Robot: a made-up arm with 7 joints. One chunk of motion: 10 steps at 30 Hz.
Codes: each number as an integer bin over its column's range. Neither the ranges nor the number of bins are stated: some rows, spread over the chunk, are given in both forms.
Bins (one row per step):
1: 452 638 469 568 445 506 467
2: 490 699 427 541 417 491 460
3: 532 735 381 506 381 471 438
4: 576 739 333 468 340 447 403
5: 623 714 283 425 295 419 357
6: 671 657 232 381 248 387 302
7: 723 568 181 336 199 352 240
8: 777 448 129 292 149 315 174
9: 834 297 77 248 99 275 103
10: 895 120 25 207 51 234 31
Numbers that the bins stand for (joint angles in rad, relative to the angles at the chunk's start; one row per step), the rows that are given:
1: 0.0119 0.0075 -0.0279 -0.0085 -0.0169 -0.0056 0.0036
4: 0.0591 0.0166 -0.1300 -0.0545 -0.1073 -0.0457 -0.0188
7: 0.1150 0.0012 -0.2441 -0.1153 -0.2287 -0.1104 -0.0759
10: 0.1804 -0.0392 -0.3612 -0.1747 -0.3561 -0.1907 -0.1491
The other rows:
2: 0.0264 0.0130 -0.0594 -0.0209 -0.0410 -0.0158 0.0012
3: 0.0424 0.0162 -0.0940 -0.0370 -0.0720 -0.0294 -0.0065
5: 0.0770 0.0143 -0.1675 -0.0743 -0.1460 -0.0648 -0.0349
6: 0.0952 0.0092 -0.2058 -0.0946 -0.1865 -0.0866 -0.0542
8: 0.1356 -0.0096 -0.2832 -0.1355 -0.2717 -0.1356 -0.0990
9: 0.1572 -0.0232 -0.3222 -0.1558 -0.3148 -0.1628 -0.1239

